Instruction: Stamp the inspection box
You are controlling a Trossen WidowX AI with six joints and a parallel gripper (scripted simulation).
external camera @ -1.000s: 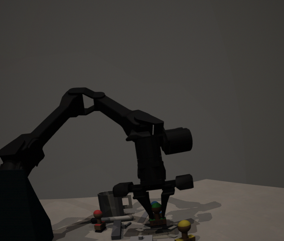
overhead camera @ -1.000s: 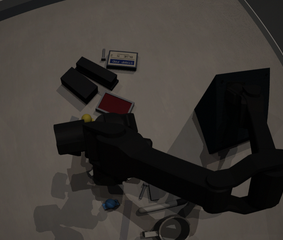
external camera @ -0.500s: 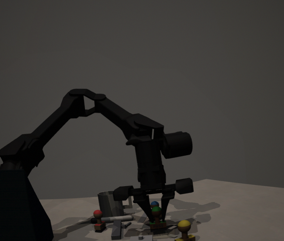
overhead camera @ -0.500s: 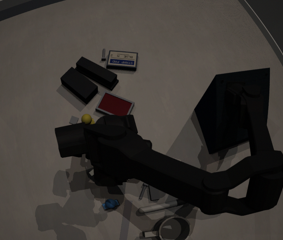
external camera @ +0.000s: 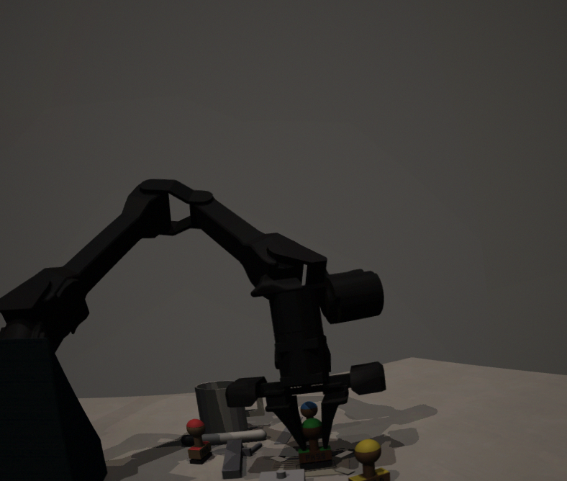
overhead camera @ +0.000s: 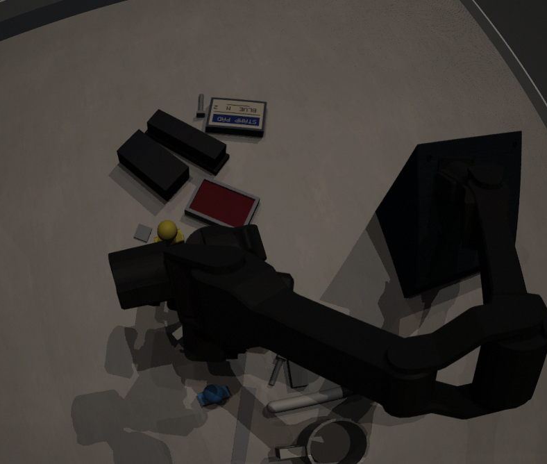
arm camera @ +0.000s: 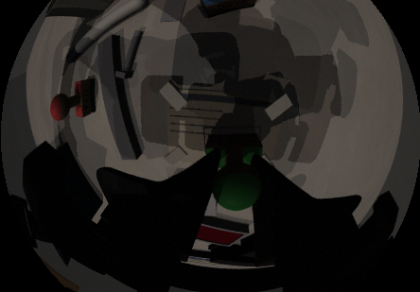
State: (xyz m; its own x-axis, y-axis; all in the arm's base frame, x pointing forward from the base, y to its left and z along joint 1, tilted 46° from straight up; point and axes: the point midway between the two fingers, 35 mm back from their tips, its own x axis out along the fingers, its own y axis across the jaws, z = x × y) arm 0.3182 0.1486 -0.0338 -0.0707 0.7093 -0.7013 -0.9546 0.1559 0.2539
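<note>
Now: gripper tip right at the green-knobbed stamp. From my gripper tip the other things lie so: blue stamp: 10 mm ahead, 120 mm to the left, 10 mm below; then red ink pad: 40 mm behind, 140 mm to the right, 20 mm below; then yellow stamp: 40 mm ahead, 100 mm to the right, 10 mm below.
</note>
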